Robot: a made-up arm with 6 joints.
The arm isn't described. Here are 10 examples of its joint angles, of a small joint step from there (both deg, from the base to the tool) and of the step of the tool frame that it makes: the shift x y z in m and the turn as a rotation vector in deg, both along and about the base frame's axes.
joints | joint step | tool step
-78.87 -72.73 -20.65 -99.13 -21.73 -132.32 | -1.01 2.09 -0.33 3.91 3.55 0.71 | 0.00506 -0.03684 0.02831 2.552 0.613 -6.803
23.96 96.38 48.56 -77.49 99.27 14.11 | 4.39 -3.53 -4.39 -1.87 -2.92 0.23 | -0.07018 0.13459 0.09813 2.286 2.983 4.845
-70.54 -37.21 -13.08 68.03 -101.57 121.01 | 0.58 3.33 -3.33 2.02 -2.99 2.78 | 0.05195 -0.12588 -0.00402 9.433 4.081 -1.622
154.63 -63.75 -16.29 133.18 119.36 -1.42 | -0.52 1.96 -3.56 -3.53 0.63 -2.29 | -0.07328 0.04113 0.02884 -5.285 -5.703 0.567
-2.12 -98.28 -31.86 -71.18 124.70 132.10 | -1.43 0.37 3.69 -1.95 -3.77 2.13 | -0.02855 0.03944 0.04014 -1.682 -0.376 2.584
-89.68 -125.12 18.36 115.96 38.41 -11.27 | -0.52 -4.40 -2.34 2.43 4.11 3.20 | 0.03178 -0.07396 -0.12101 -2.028 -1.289 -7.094
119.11 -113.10 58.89 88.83 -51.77 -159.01 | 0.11 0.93 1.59 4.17 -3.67 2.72 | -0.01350 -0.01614 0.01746 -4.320 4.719 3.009
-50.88 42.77 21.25 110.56 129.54 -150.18 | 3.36 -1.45 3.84 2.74 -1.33 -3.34 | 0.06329 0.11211 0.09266 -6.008 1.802 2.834
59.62 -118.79 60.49 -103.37 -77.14 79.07 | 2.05 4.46 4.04 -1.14 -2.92 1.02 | 0.03248 -0.08487 0.11847 0.613 -1.469 -0.528
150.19 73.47 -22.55 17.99 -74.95 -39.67 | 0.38 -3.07 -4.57 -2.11 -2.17 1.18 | 0.04159 -0.03106 0.08326 -2.145 -3.277 -1.487
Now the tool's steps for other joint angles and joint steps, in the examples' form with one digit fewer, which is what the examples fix.
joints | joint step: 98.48 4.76 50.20 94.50 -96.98 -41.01 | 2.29 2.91 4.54 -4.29 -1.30 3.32
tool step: -0.0019 0.0590 0.0004 -2.30 3.98 4.71
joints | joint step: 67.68 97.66 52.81 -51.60 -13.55 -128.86 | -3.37 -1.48 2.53 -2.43 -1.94 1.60
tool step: 0.1082 -0.0080 0.0567 3.64 0.42 -2.66
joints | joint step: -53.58 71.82 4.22 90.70 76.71 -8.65 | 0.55 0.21 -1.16 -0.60 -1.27 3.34
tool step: 0.0067 0.0193 -0.0172 -2.25 -0.13 0.28
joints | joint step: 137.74 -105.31 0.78 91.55 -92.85 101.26 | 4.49 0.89 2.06 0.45 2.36 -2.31
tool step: 0.1201 0.1060 0.0142 3.86 1.21 3.30
